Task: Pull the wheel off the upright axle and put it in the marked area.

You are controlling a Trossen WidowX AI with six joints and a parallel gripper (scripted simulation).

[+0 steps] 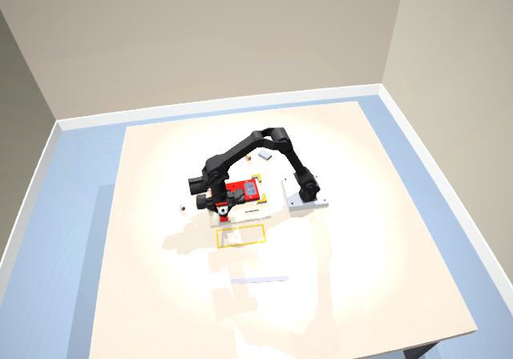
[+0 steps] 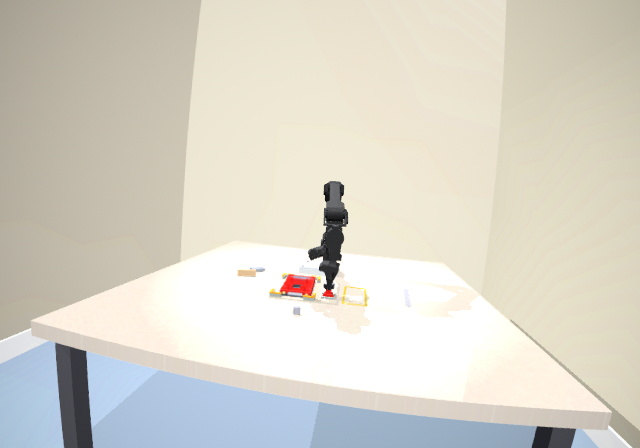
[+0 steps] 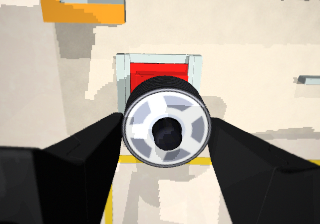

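Right now the upright axle is 1 cm below my gripper tip. The rest, counted from my gripper tip: tan block (17 cm behind, 33 cm to the right, 3 cm below); small grey cube (16 cm ahead, 10 cm to the right, 3 cm below); wheel (right at my gripper tip).
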